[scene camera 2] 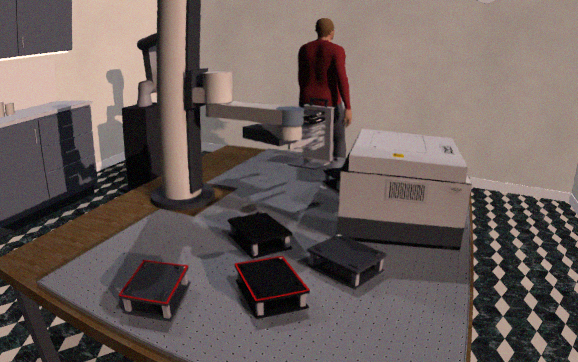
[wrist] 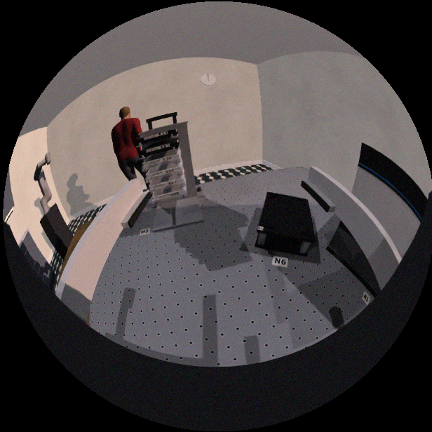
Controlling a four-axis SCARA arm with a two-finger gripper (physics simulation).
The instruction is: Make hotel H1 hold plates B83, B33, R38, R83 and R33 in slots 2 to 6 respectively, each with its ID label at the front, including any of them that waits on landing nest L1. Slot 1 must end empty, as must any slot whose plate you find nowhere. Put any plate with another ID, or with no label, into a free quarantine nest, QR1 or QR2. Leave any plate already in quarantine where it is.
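Where they show: arm's base, link origin: (scene camera 2: 182, 197).
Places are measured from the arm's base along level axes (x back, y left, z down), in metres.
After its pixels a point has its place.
My gripper (scene camera 2: 312, 140) (wrist: 227, 175) is open and empty, its two pale fingers spread wide with the hotel beyond the left one. Hotel H1 (scene camera 2: 328, 135) {x -0.365, y 0.614, z -0.141 m} (wrist: 188, 160) is an upright rack with a top handle. In the wrist view it holds dark plates (wrist: 160, 146) in its upper part and several clear plates (wrist: 167, 172) below; their small labels are too blurred to read. A low black stand (wrist: 287, 215) is behind the N6 tag (wrist: 280, 261), with a small unreadable label at its front left corner. Two red-edged stands (scene camera 2: 155, 282) {x -0.359, y -0.587, z -0.063 m} (scene camera 2: 272, 277) {x -0.581, y -0.440, z -0.063 m} show no readable tags.
A black stand (scene camera 2: 260, 230) {x -0.449, y -0.234, z -0.063 m} and a dark grey stand (scene camera 2: 346, 252) {x -0.699, y -0.262, z -0.063 m} are on the perforated table top (scene camera 2: 400, 310) {x -0.873, y -0.399, z -0.013 m} (wrist: 165, 300). A large white instrument (scene camera 2: 405, 215) {x -0.819, y -0.080, z -0.108 m} is to their right. A person in red (scene camera 2: 322, 75) (wrist: 127, 140) is behind the table near the hotel.
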